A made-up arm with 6 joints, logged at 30 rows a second.
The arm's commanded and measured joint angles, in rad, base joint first. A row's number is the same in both.
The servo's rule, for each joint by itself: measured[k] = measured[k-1] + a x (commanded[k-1-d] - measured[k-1]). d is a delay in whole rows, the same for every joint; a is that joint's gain. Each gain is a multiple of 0.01, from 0.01 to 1. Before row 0 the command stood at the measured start. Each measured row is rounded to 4 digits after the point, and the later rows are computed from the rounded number. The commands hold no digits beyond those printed.
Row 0, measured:
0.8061 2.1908 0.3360 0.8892 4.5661 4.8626
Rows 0 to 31, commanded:
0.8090 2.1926 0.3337 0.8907 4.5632 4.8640
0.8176 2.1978 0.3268 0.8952 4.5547 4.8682
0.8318 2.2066 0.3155 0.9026 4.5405 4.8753
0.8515 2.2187 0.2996 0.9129 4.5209 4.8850
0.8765 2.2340 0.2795 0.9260 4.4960 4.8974
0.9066 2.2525 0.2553 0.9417 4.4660 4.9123
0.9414 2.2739 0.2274 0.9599 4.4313 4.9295
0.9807 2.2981 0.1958 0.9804 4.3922 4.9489
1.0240 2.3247 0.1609 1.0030 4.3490 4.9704
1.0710 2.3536 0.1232 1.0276 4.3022 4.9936
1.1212 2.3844 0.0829 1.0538 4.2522 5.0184
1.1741 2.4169 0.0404 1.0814 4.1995 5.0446
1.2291 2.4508 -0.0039 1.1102 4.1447 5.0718
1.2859 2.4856 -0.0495 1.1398 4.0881 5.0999
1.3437 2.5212 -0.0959 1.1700 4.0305 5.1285
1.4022 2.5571 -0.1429 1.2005 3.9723 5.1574
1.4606 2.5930 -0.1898 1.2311 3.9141 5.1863
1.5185 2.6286 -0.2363 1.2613 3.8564 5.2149
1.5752 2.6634 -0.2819 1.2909 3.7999 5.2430
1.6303 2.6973 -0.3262 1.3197 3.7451 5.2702
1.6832 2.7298 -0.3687 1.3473 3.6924 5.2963
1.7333 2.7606 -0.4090 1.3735 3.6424 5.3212
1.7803 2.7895 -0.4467 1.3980 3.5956 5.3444
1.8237 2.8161 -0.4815 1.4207 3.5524 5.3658
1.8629 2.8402 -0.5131 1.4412 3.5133 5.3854
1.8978 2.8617 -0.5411 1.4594 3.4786 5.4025
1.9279 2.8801 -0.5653 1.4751 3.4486 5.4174
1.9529 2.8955 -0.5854 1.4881 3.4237 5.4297
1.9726 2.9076 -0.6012 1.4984 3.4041 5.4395
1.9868 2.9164 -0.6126 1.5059 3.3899 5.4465
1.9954 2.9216 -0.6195 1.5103 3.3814 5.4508
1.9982 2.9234 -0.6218 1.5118 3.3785 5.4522
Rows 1 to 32, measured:
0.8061 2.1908 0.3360 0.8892 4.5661 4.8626
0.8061 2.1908 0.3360 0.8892 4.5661 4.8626
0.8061 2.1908 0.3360 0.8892 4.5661 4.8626
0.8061 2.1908 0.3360 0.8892 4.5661 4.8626
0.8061 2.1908 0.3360 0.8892 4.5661 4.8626
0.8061 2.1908 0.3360 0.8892 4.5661 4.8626
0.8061 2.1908 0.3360 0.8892 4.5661 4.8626
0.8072 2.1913 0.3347 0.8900 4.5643 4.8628
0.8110 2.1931 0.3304 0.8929 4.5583 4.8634
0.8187 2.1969 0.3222 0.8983 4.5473 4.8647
0.8308 2.2030 0.3098 0.9065 4.5309 4.8669
0.8477 2.2117 0.2931 0.9174 4.5093 4.8703
0.8695 2.2231 0.2723 0.9310 4.4825 4.8749
0.8961 2.2373 0.2476 0.9472 4.4508 4.8809
0.9274 2.2543 0.2191 0.9658 4.4145 4.8884
0.9631 2.2740 0.1871 0.9866 4.3739 4.8974
1.0030 2.2963 0.1520 1.0096 4.3294 4.9080
1.0467 2.3210 0.1140 1.0344 4.2815 4.9201
1.0938 2.3479 0.0735 1.0607 4.2307 4.9338
1.1439 2.3767 0.0309 1.0884 4.1774 4.9490
1.1964 2.4072 -0.0133 1.1172 4.1220 4.9656
1.2509 2.4391 -0.0587 1.1468 4.0653 4.9835
1.3069 2.4721 -0.1050 1.1769 4.0076 5.0026
1.3638 2.5060 -0.1516 1.2073 3.9496 5.0228
1.4210 2.5403 -0.1982 1.2375 3.8918 5.0439
1.4781 2.5748 -0.2442 1.2674 3.8348 5.0658
1.5344 2.6091 -0.2893 1.2967 3.7792 5.0883
1.5895 2.6429 -0.3330 1.3250 3.7254 5.1112
1.6427 2.6759 -0.3748 1.3522 3.6739 5.1343
1.6936 2.7077 -0.4143 1.3778 3.6254 5.1574
1.7417 2.7381 -0.4513 1.4018 3.5801 5.1803
1.7865 2.7667 -0.4853 1.4239 3.5387 5.2029
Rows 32 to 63, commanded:
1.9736 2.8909 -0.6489 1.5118 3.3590 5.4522
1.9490 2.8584 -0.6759 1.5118 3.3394 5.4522
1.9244 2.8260 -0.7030 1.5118 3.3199 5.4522
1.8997 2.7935 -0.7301 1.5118 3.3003 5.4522
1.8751 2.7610 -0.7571 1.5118 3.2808 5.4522
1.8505 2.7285 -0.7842 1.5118 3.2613 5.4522
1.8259 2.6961 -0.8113 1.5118 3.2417 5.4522
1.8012 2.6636 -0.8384 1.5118 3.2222 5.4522
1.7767 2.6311 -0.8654 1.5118 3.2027 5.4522
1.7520 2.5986 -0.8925 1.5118 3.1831 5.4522
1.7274 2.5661 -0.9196 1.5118 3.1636 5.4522
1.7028 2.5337 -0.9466 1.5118 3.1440 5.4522
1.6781 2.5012 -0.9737 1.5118 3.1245 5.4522
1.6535 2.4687 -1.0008 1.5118 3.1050 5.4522
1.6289 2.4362 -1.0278 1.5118 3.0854 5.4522
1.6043 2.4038 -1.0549 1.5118 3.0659 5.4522
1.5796 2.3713 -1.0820 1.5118 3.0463 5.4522
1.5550 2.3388 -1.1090 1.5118 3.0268 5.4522
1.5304 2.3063 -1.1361 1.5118 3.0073 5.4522
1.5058 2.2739 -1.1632 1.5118 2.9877 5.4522
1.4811 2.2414 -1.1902 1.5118 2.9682 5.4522
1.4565 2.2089 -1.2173 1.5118 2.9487 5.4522
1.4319 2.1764 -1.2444 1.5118 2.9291 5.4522
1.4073 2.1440 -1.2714 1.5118 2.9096 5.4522
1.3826 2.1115 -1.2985 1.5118 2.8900 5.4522
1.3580 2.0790 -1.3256 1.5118 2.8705 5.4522
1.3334 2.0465 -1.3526 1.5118 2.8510 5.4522
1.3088 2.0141 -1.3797 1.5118 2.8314 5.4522
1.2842 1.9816 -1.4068 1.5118 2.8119 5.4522
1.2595 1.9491 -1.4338 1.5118 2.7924 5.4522
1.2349 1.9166 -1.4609 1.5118 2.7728 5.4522
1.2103 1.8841 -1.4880 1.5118 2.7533 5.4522
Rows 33 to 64, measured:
1.8277 2.7933 -0.5160 1.4438 3.5014 5.2249
1.8648 2.8176 -0.5431 1.4613 3.4687 5.2461
1.8974 2.8394 -0.5664 1.4763 3.4408 5.2663
1.9252 2.8585 -0.5855 1.4887 3.4180 5.2854
1.9480 2.8747 -0.6004 1.4983 3.4006 5.3031
1.9655 2.8878 -0.6109 1.5050 3.3887 5.3193
1.9776 2.8978 -0.6169 1.5088 3.3824 5.3339
1.9761 2.8959 -0.6345 1.5105 3.3679 5.3469
1.9661 2.8854 -0.6573 1.5112 3.3502 5.3585
1.9507 2.8688 -0.6824 1.5115 3.3314 5.3688
1.9318 2.8477 -0.7086 1.5117 3.3121 5.3780
1.9108 2.8234 -0.7353 1.5118 3.2927 5.3862
1.8885 2.7968 -0.7622 1.5118 3.2732 5.3935
1.8653 2.7686 -0.7892 1.5118 3.2537 5.4000
1.8416 2.7392 -0.8163 1.5118 3.2342 5.4057
1.8176 2.7089 -0.8433 1.5118 3.2147 5.4108
1.7933 2.6780 -0.8704 1.5118 3.1951 5.4154
1.7689 2.6467 -0.8975 1.5118 3.1756 5.4194
1.7444 2.6151 -0.9245 1.5118 3.1560 5.4230
1.7199 2.5832 -0.9516 1.5118 3.1365 5.4262
1.6953 2.5511 -0.9787 1.5118 3.1170 5.4291
1.6707 2.5189 -1.0057 1.5118 3.0974 5.4316
1.6461 2.4867 -1.0328 1.5118 3.0779 5.4339
1.6215 2.4544 -1.0599 1.5118 3.0583 5.4359
1.5969 2.4220 -1.0869 1.5118 3.0388 5.4377
1.5723 2.3896 -1.1140 1.5118 3.0193 5.4393
1.5477 2.3572 -1.1411 1.5118 2.9997 5.4407
1.5231 2.3248 -1.1681 1.5118 2.9802 5.4420
1.4985 2.2923 -1.1952 1.5118 2.9607 5.4431
1.4739 2.2598 -1.2223 1.5118 2.9411 5.4441
1.4493 2.2274 -1.2493 1.5118 2.9216 5.4450
1.4246 2.1949 -1.2764 1.5118 2.9020 5.4458

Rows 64 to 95, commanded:
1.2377 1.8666 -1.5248 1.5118 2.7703 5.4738
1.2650 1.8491 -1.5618 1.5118 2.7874 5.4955
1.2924 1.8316 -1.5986 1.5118 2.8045 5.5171
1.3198 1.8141 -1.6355 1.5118 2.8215 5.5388
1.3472 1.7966 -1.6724 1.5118 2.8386 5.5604
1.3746 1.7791 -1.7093 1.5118 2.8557 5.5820
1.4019 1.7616 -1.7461 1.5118 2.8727 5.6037
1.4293 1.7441 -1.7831 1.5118 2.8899 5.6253
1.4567 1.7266 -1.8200 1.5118 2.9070 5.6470
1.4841 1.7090 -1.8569 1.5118 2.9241 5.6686
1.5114 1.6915 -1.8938 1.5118 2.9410 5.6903
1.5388 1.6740 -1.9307 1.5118 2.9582 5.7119
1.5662 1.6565 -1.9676 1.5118 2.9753 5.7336
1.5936 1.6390 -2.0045 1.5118 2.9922 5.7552
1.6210 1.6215 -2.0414 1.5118 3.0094 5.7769
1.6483 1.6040 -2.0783 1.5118 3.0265 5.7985
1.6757 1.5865 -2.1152 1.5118 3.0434 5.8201
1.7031 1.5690 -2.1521 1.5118 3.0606 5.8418
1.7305 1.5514 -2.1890 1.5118 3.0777 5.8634
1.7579 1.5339 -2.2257 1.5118 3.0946 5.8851
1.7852 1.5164 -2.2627 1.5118 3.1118 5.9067
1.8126 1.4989 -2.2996 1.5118 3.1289 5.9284
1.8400 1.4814 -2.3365 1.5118 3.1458 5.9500
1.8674 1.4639 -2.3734 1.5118 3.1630 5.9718
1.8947 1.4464 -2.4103 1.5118 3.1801 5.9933
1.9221 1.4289 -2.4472 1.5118 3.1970 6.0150
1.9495 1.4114 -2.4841 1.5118 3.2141 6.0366
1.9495 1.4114 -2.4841 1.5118 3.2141 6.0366
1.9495 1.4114 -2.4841 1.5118 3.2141 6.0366
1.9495 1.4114 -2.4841 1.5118 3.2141 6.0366
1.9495 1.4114 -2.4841 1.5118 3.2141 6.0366
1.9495 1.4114 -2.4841 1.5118 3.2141 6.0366
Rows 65 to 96, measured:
1.4000 2.1624 -1.3035 1.5118 2.8825 5.4465
1.3754 2.1299 -1.3305 1.5118 2.8630 5.4471
1.3508 2.0975 -1.3576 1.5118 2.8434 5.4477
1.3262 2.0650 -1.3847 1.5118 2.8239 5.4482
1.3015 2.0325 -1.4117 1.5118 2.8044 5.4486
1.2769 2.0000 -1.4388 1.5118 2.7848 5.4490
1.2523 1.9675 -1.4659 1.5118 2.7653 5.4494
1.2469 1.9392 -1.4983 1.5118 2.7684 5.4521
1.2536 1.9140 -1.5332 1.5118 2.7802 5.4569
1.2680 1.8909 -1.5692 1.5118 2.7953 5.4635
1.2872 1.8694 -1.6057 1.5118 2.8115 5.4718
1.3094 1.8490 -1.6424 1.5118 2.8283 5.4815
1.3335 1.8294 -1.6792 1.5118 2.8453 5.4926
1.3588 1.8104 -1.7160 1.5118 2.8623 5.5048
1.3849 1.7918 -1.7529 1.5118 2.8794 5.5181
1.4115 1.7735 -1.7898 1.5118 2.8965 5.5323
1.4384 1.7554 -1.8267 1.5118 2.9136 5.5473
1.4654 1.7375 -1.8636 1.5118 2.9306 5.5630
1.4926 1.7197 -1.9005 1.5118 2.9477 5.5794
1.5198 1.7020 -1.9374 1.5118 2.9648 5.5964
1.5471 1.6844 -1.9743 1.5118 2.9818 5.6139
1.5744 1.6668 -2.0112 1.5118 2.9989 5.6318
1.6017 1.6492 -2.0481 1.5118 3.0160 5.6501
1.6291 1.6316 -2.0850 1.5118 3.0330 5.6688
1.6565 1.6141 -2.1219 1.5118 3.0501 5.6878
1.6839 1.5965 -2.1588 1.5118 3.0672 5.7071
1.7113 1.5790 -2.1956 1.5118 3.0842 5.7267
1.7386 1.5615 -2.2325 1.5118 3.1013 5.7465
1.7660 1.5440 -2.2694 1.5118 3.1184 5.7665
1.7934 1.5265 -2.3063 1.5118 3.1354 5.7867
1.8208 1.5090 -2.3432 1.5118 3.1525 5.8071
1.8481 1.4915 -2.3801 1.5118 3.1696 5.8276

